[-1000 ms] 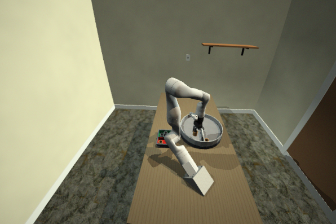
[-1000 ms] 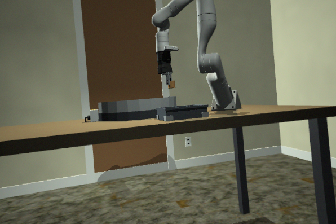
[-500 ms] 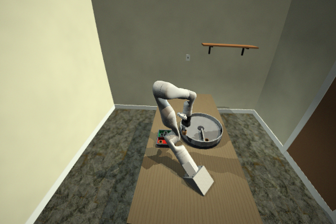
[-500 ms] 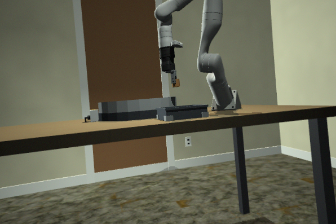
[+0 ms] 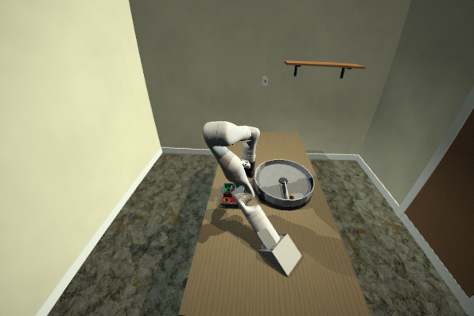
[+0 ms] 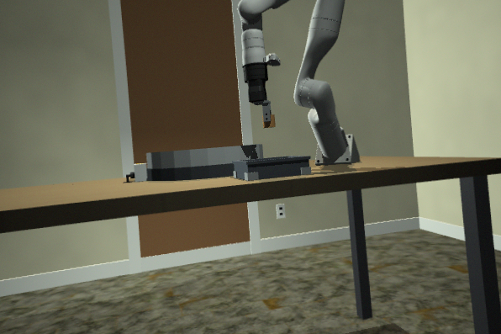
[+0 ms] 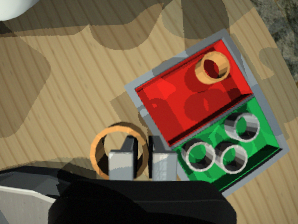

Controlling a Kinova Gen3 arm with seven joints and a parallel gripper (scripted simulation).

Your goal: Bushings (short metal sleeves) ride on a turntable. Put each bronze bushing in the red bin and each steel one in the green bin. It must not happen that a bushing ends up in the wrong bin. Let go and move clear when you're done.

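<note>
Now: the bin tray 20 mm ahead of my hand, 90 mm to the left of it and 160 mm below it. From my hand the other things lie so: grey turntable (200 mm ahead, 240 mm to the right, 130 mm below).
</note>
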